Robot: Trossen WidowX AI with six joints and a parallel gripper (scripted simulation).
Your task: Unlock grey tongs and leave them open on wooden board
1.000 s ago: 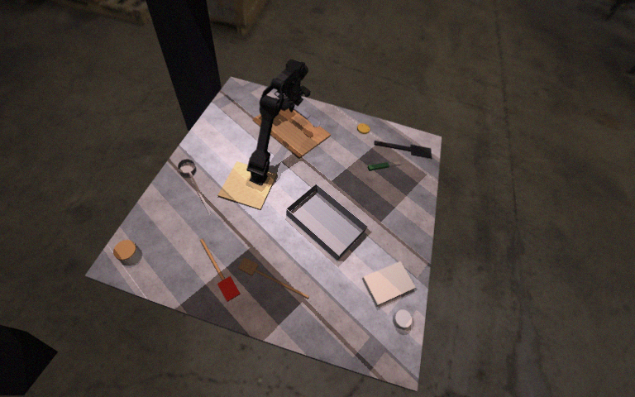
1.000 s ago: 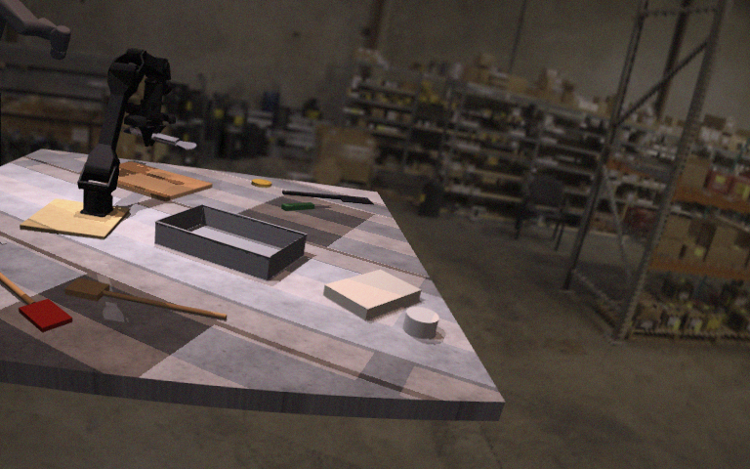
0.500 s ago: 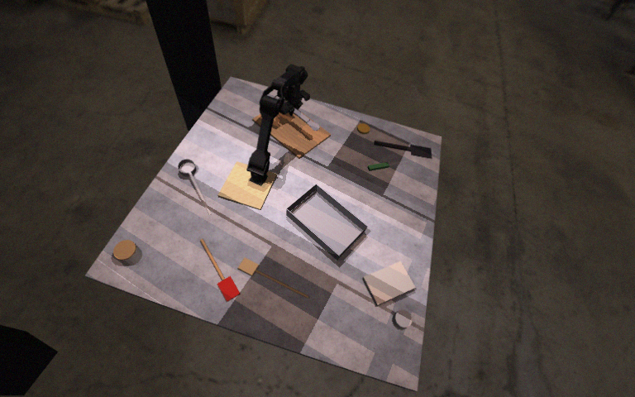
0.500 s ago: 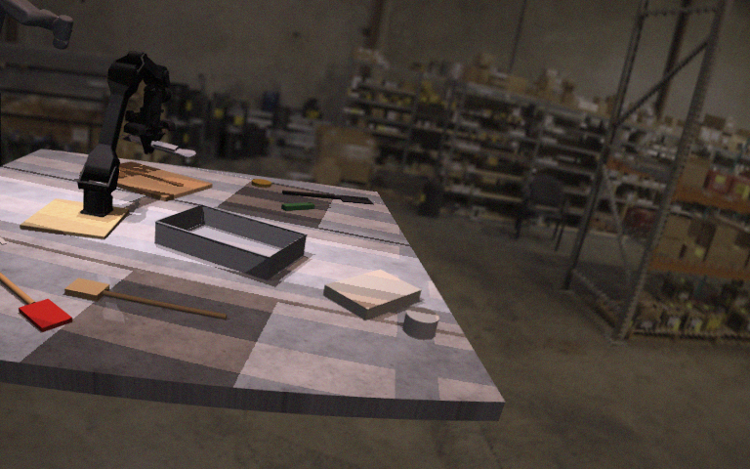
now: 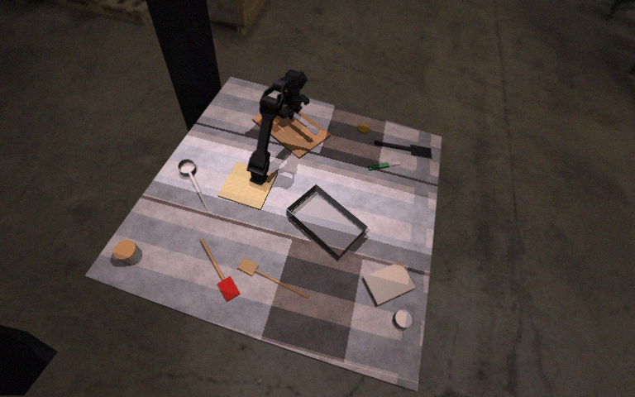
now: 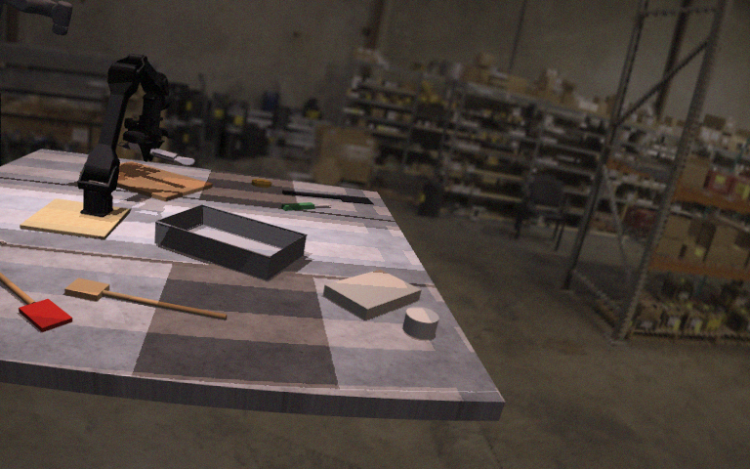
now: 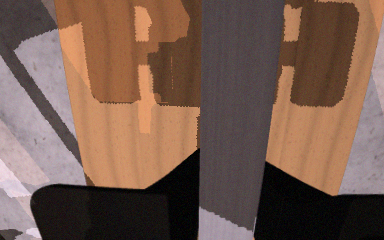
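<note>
The wooden board lies 60 mm below my gripper tip. The rest, counted from my gripper tip: roasting tin: 460 mm to the right, 390 mm ahead, 40 mm below; yellow disc: 350 mm ahead, 190 mm to the left, 60 mm below; green-handled tool: 540 mm ahead, 60 mm below, 10 mm to the right.
</note>
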